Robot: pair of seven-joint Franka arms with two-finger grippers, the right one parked.
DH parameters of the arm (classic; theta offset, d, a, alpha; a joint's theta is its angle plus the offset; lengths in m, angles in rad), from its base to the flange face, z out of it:
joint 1: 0 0.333 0 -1.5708
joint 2: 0 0 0 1.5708
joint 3: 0 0.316 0.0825 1.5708
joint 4: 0 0 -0.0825 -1.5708
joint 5: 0 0.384 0 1.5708
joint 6: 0 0 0.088 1.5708
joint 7: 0 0.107 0 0
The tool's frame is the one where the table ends.
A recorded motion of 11 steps. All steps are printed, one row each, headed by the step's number.
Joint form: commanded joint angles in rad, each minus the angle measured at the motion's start. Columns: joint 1, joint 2, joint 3, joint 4, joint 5, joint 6, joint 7.
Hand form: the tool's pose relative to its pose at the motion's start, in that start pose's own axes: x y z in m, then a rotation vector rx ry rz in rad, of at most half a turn. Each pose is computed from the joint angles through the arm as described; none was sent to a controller.
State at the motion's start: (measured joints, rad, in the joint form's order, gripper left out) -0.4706 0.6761 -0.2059 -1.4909 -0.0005 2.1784 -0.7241
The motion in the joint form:
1: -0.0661 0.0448 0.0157 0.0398 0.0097 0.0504 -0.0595
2: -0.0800 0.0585 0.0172 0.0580 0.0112 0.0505 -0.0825
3: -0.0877 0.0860 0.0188 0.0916 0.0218 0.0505 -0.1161
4: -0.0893 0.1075 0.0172 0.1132 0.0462 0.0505 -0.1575
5: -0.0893 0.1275 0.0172 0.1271 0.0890 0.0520 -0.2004
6: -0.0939 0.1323 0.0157 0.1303 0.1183 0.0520 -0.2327
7: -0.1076 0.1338 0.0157 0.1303 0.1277 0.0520 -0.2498
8: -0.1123 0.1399 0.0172 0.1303 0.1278 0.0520 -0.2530
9: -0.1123 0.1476 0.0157 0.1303 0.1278 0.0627 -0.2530
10: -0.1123 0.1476 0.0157 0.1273 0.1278 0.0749 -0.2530
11: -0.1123 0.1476 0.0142 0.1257 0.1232 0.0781 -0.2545
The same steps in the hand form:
1: -0.0146 0.0329 0.0152 -0.0196 0.0338 -0.0058
2: -0.0177 0.0411 0.0180 -0.0224 0.0356 -0.0170
3: -0.0148 0.0469 0.0233 -0.0232 0.0432 -0.0415
4: -0.0119 0.0491 0.0292 -0.0138 0.0546 -0.0686
5: -0.0085 0.0482 0.0373 0.0091 0.0755 -0.0886
6: -0.0104 0.0506 0.0397 0.0231 0.0909 -0.0984
7: -0.0175 0.0572 0.0420 0.0284 0.0945 -0.0964
8: -0.0195 0.0581 0.0469 0.0333 0.0905 -0.0964
9: -0.0197 0.0586 0.0516 0.0290 0.0903 -0.0956
10: -0.0195 0.0590 0.0518 0.0215 0.0956 -0.0949
11: -0.0204 0.0597 0.0522 0.0170 0.0929 -0.0980

